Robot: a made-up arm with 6 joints.
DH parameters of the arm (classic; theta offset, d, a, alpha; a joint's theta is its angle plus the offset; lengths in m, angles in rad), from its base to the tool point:
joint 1: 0 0.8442 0.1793 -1.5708
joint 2: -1.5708 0 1.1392 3.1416
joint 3: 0 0 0.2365 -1.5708
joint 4: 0 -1.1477 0 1.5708
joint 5: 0 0 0 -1.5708
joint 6: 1.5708 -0.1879 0 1.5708
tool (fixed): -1.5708 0 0 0
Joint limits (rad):
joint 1: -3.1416..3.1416
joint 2: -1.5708..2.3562
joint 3: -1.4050..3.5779
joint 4: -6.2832..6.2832
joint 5: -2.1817..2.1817
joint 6: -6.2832..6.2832
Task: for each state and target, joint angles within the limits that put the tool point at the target. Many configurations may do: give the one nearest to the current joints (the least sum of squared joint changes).
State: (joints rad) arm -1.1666 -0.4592 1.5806 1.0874 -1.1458 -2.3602
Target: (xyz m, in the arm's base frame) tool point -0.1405 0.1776 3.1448
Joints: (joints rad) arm -1.5070 -0.2208 1.3581 0.7810 -1.3440 -2.3602
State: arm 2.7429 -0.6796 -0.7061 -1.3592 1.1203 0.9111
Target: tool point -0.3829 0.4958 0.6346
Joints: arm 2.4537 0.3099 -1.4003 -1.3839 0.8599 0.9111
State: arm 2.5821 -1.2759 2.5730 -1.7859 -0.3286 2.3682
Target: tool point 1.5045 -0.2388 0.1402
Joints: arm 3.0204 -1.1443 2.8678 -1.7976 -0.3059 2.3682
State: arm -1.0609 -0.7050 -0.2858 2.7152 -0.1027 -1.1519
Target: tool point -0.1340 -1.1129 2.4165
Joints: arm -1.6788 -0.2932 -0.1270 2.7023 -0.1675 -1.1519
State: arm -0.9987 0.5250 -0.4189 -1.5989 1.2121 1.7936
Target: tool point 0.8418 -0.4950 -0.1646
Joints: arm -0.3664 1.3834 -0.6382 -1.6100 1.0254 1.7936
